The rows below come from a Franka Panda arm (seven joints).
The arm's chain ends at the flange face. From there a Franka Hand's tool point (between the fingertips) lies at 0.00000 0.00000 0.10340 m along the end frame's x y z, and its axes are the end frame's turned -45 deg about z.
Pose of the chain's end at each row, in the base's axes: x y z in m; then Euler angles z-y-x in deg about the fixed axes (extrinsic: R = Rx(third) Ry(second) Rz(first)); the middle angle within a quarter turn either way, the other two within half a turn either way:
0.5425 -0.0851 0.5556 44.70 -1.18 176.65
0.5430 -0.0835 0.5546 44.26 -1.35 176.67
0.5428 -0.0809 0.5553 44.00 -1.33 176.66
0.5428 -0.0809 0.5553 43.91 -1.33 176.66
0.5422 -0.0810 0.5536 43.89 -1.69 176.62
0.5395 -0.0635 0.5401 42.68 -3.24 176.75
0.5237 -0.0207 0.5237 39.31 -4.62 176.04
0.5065 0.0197 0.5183 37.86 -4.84 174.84
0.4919 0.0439 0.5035 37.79 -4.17 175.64
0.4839 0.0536 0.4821 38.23 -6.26 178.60
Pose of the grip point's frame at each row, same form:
0.5404 -0.0911 0.4524 -0.30 -1.18 176.65
0.5406 -0.0895 0.4514 -0.74 -1.35 176.67
0.5404 -0.0869 0.4521 -1.00 -1.33 176.66
0.5404 -0.0869 0.4521 -1.09 -1.33 176.66
0.5392 -0.0871 0.4504 -1.11 -1.69 176.62
0.5337 -0.0694 0.4370 -2.32 -3.24 176.75
0.5154 -0.0278 0.4209 -5.69 -4.62 176.04
0.4978 0.0104 0.4157 -7.14 -4.84 174.84
0.4844 0.0361 0.4007 -7.21 -4.17 175.64
0.4726 0.0511 0.3793 -6.77 -6.26 178.60

